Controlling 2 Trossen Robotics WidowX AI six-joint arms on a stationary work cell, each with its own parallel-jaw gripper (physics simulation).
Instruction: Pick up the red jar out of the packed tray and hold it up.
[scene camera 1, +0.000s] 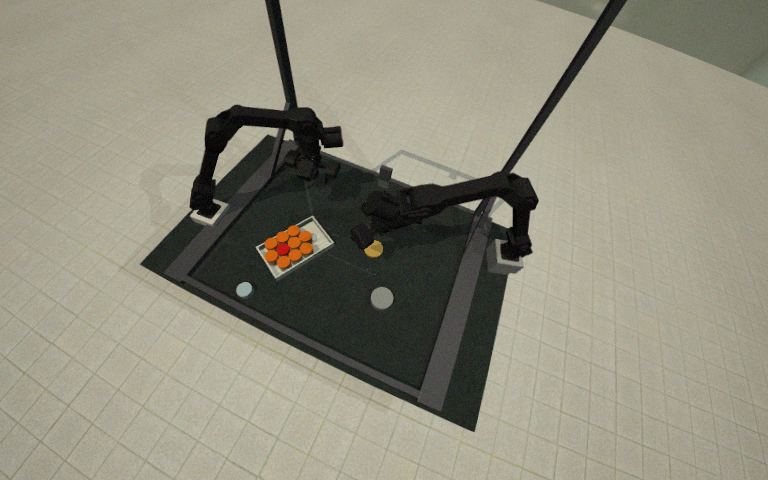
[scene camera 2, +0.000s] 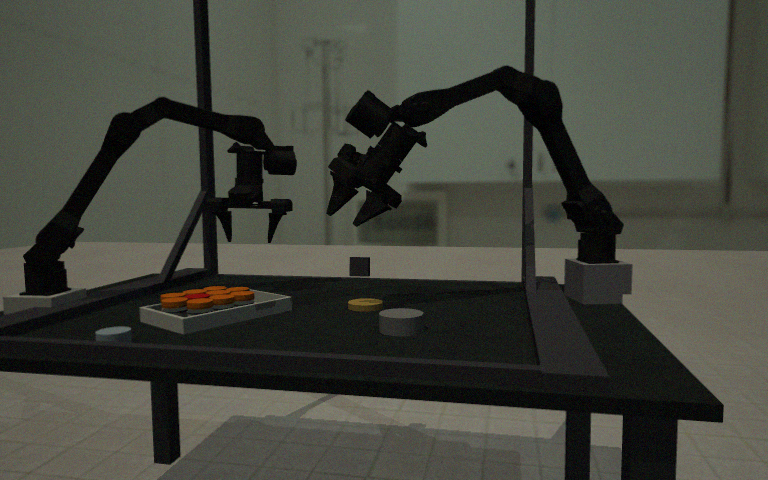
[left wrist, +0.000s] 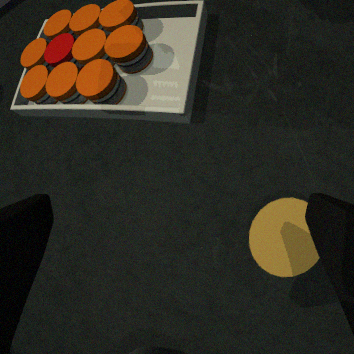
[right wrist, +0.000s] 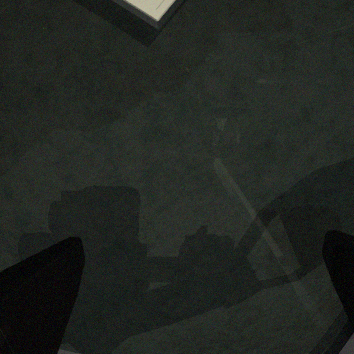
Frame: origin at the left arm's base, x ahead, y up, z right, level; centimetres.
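Where they show: left gripper, between the fingertips: (scene camera 2: 341, 220) (left wrist: 181, 207); right gripper, between the fingertips: (scene camera 1: 314, 180) (scene camera 2: 249, 242) (right wrist: 208, 249); left arm's base, origin of its link: (scene camera 1: 509, 252) (scene camera 2: 597, 261); right arm's base, origin of its link: (scene camera 1: 209, 210) (scene camera 2: 46, 292).
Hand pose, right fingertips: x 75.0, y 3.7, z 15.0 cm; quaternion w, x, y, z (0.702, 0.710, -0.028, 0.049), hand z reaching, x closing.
Observation:
Things, the pixels of their centre, and the offset from my right fingertips.
- red jar, middle of its body: (left wrist: 66, 55) (scene camera 2: 197, 307) (scene camera 1: 284, 251) dx +5.0, dy -9.2, dz -26.4 cm
- white tray, middle of its body: (left wrist: 106, 63) (scene camera 2: 219, 316) (scene camera 1: 296, 248) dx +1.9, dy -11.8, dz -23.2 cm
- yellow disc, middle of its body: (left wrist: 286, 236) (scene camera 2: 365, 304) (scene camera 1: 373, 249) dx -25.9, dy -11.1, dz -18.6 cm
- grey cylinder, middle of its body: (scene camera 2: 401, 321) (scene camera 1: 381, 299) dx -31.4, dy -10.2, dz -37.3 cm
- pale blue disc, middle of its body: (scene camera 2: 113, 338) (scene camera 1: 245, 290) dx +13.6, dy -10.5, dz -42.0 cm
The red jar (scene camera 1: 282, 249) (scene camera 2: 197, 296) (left wrist: 59, 49) stands in the white tray (scene camera 1: 323, 228) (scene camera 2: 164, 323) (left wrist: 194, 60), with orange-lidded jars (scene camera 1: 293, 242) (scene camera 2: 199, 303) (left wrist: 89, 45) packed around it. My right gripper (scene camera 2: 249, 240) (right wrist: 208, 249) is open and empty; it hangs pointing down, high above the table and behind the tray in scene camera 2. A corner of the tray (right wrist: 145, 11) shows at the top of the right wrist view. My left gripper (scene camera 2: 342, 219) (left wrist: 181, 207) is open and empty, tilted, high above the table to the right of the tray.
A yellow disc (scene camera 1: 373, 249) (scene camera 2: 365, 305) (left wrist: 280, 237) lies below my left gripper. A grey cylinder (scene camera 1: 381, 298) (scene camera 2: 400, 322) stands nearer the front. A pale blue disc (scene camera 1: 244, 289) (scene camera 2: 113, 333) lies in front of the tray. Dark frame posts (scene camera 1: 282, 62) (scene camera 2: 528, 141) rise at the table's sides.

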